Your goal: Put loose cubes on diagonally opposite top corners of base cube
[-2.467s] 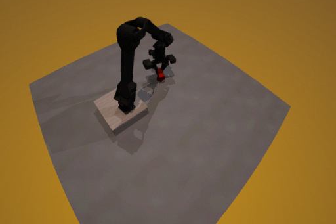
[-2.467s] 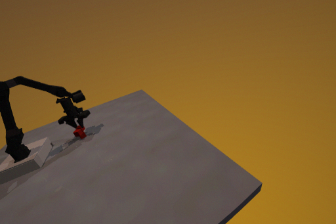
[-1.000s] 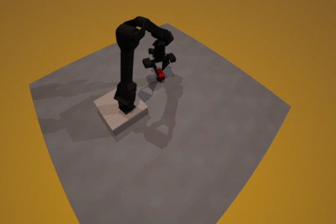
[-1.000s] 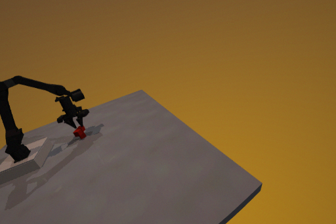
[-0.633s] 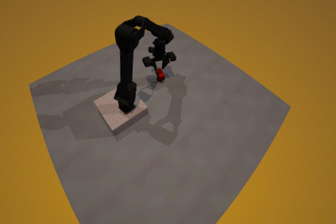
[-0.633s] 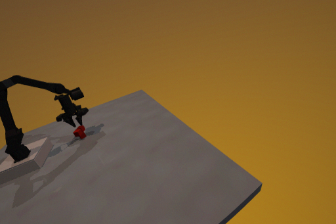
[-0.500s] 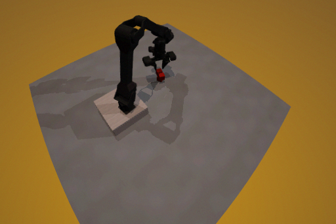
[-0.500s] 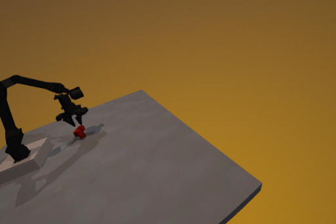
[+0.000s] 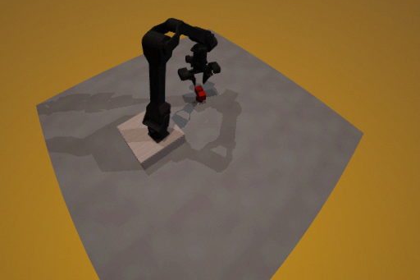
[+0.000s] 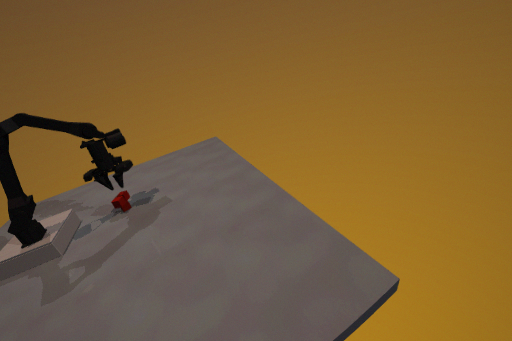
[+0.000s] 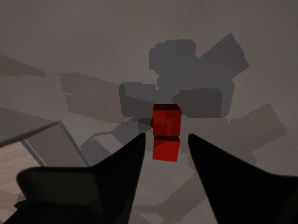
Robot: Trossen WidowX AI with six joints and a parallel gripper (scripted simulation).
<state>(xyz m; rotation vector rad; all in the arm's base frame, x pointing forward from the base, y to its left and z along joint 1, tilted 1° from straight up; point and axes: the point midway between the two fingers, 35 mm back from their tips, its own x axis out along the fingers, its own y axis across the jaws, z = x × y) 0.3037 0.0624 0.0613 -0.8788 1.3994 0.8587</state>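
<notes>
Right now the red cube is 40 mm below my gripper tip, 30 mm to the right of it and 10 mm behind it.
</notes>
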